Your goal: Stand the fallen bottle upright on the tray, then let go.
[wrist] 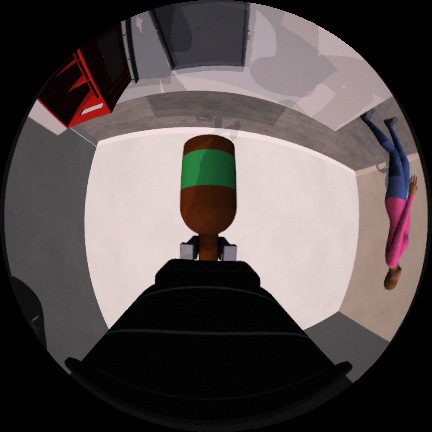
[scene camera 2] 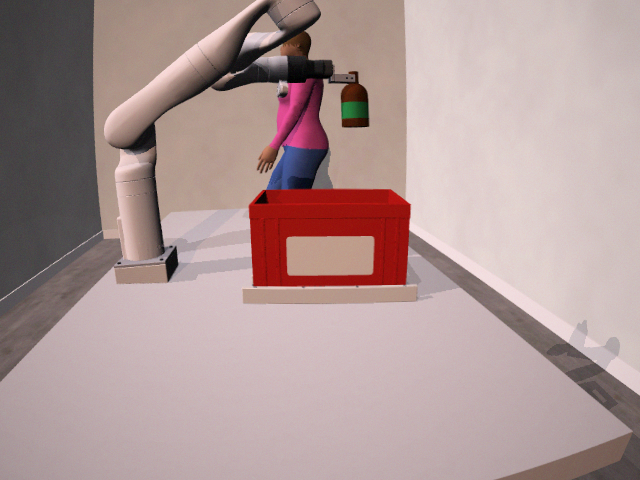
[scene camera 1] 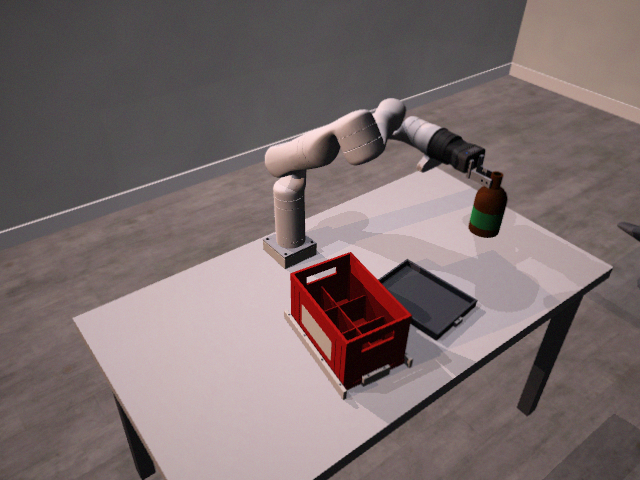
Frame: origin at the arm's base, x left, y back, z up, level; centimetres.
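Seen in the pictures: gripper, between the fingertips: (wrist: 207,243) (scene camera 2: 353,79) (scene camera 1: 495,181); arm's base, origin of its link: (scene camera 2: 145,254) (scene camera 1: 290,239).
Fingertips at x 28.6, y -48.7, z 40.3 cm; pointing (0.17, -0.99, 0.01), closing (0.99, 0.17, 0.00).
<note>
Pixels of each thing's top centre, then the offset from my fingertips to it. Level surfaces: height alone.
- brown bottle, centre of its top: (wrist: 205,258) (scene camera 1: 497,174) (scene camera 2: 354,71) dx -0.2, dy -0.2, dz +2.1 cm
- red crate, centre of its top: (scene camera 2: 328,195) (scene camera 1: 348,293) dx -33.6, dy +7.8, dz -27.2 cm
- table, height of its surface: dz -44.8 cm
The brown bottle (scene camera 1: 488,211) (scene camera 2: 354,108) (wrist: 208,185) with a green label hangs upright in the air, base down, high above the table. My gripper (scene camera 1: 493,180) (scene camera 2: 352,78) (wrist: 207,243) is level and shut on the bottle's neck; the wrist view shows one finger on each side of it. The dark, low-rimmed tray (scene camera 1: 467,310) (wrist: 205,67) lies on the table beside the crate. In scene camera 1's view the bottle is up and to the right of the tray, apart from it. The tray does not show in scene camera 2's view, where the crate stands in front.
A red crate (scene camera 1: 338,356) (scene camera 2: 330,209) (wrist: 90,117) with inner dividers stands on the table (scene camera 1: 206,361) (scene camera 2: 310,387) between pale rails (scene camera 1: 315,356) (scene camera 2: 330,295). A person (scene camera 2: 305,118) (wrist: 395,215) in a pink top stands beyond the table's far end.
</note>
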